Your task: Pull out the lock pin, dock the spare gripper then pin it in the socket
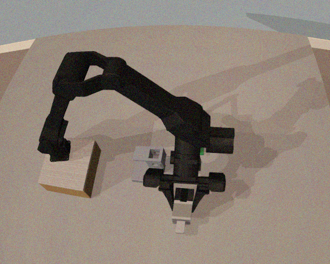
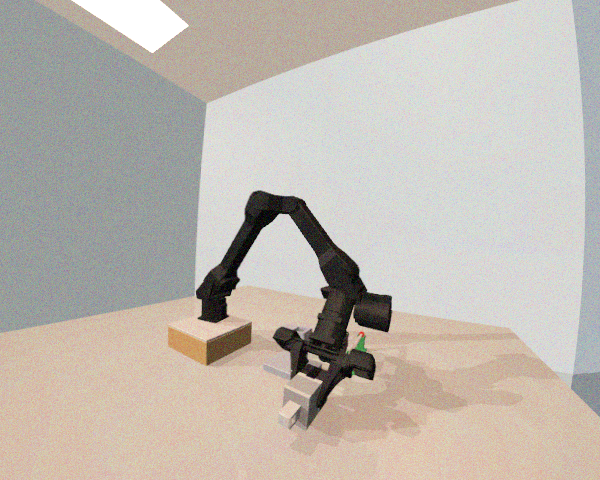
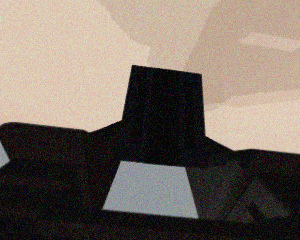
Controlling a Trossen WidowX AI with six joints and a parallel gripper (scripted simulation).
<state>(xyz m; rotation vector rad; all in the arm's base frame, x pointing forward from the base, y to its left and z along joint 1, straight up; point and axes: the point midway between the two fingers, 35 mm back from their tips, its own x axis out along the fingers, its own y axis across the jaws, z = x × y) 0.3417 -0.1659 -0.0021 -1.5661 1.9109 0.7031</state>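
Right now my gripper tip is 14 cm to the right of the grey mount, 6 cm past it and 2 cm below it. From my gripper tip the other things lie so: green pin holder (24 cm to the left, 6 cm ahead, 1 cm below); spare gripper (1 cm above).
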